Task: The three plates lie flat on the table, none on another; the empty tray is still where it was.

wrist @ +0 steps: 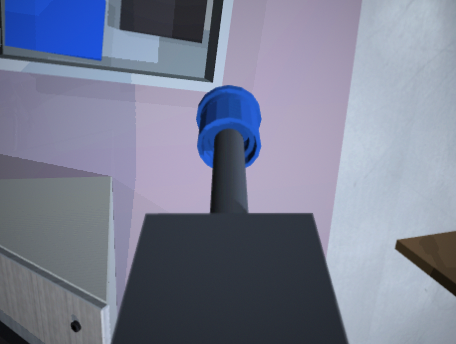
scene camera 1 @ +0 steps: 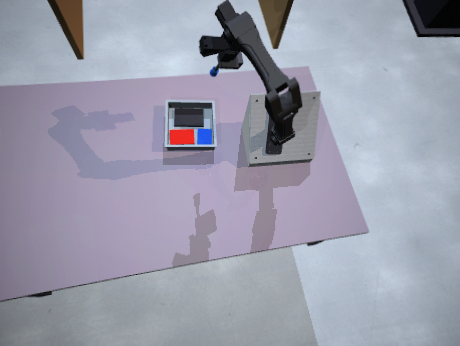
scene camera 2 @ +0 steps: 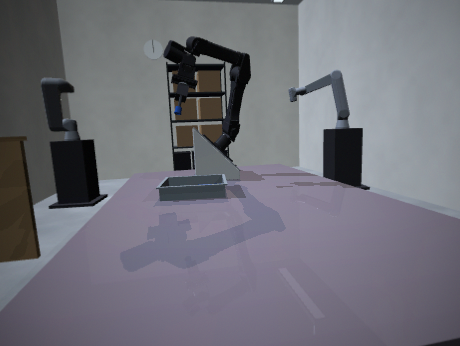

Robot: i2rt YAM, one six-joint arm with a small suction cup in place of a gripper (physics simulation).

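The grey tray stands on the pink table. Inside it lie a red plate, a blue plate and a black plate, apart from one another. The red plate does not show in the wrist view, and the tray's wall hides the plates in scene camera 2. My gripper, a blue suction cup, is open with nothing on it. It hangs high in the air, beyond the tray's rim.
My arm stands on a wedge-shaped base beside the tray. Behind the table are a shelf rack and two grey arms on black pedestals. A brown piece of furniture stands at the left.
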